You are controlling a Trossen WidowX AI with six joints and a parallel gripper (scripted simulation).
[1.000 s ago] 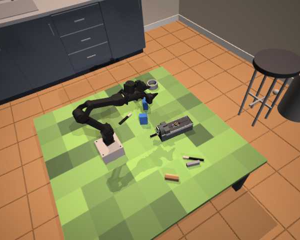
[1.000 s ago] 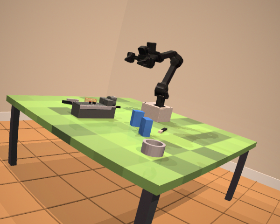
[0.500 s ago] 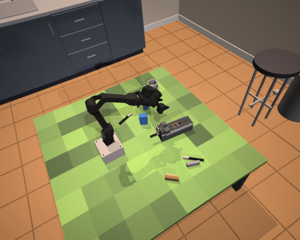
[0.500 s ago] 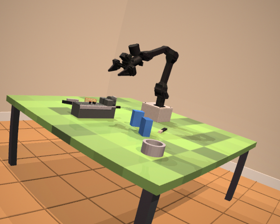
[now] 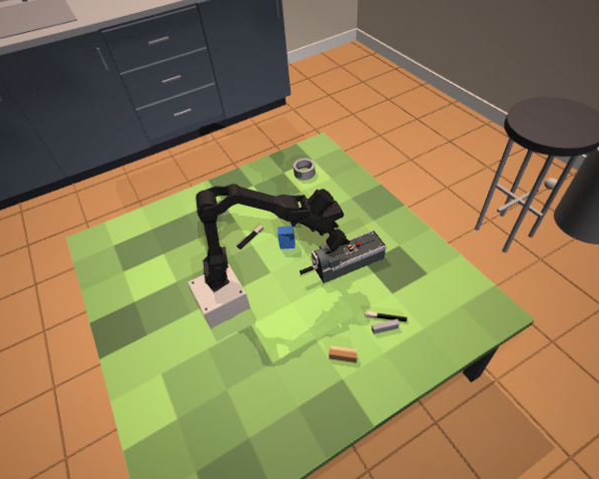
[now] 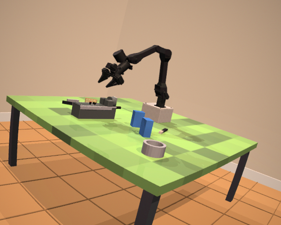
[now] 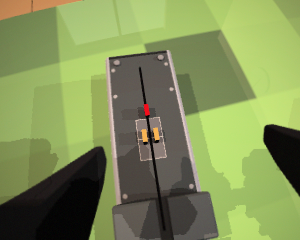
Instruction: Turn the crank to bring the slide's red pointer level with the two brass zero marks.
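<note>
My gripper tip is 140 mm past the crank handle, 50 mm to the right of it and 130 mm above it. Round my gripper tip: grey bar 80 mm behind, 280 mm to the right, 180 mm below; then wooden block 250 mm behind, 260 mm to the right, 170 mm below; then red pointer 70 mm ahead, 10 mm to the right, 110 mm below.
</note>
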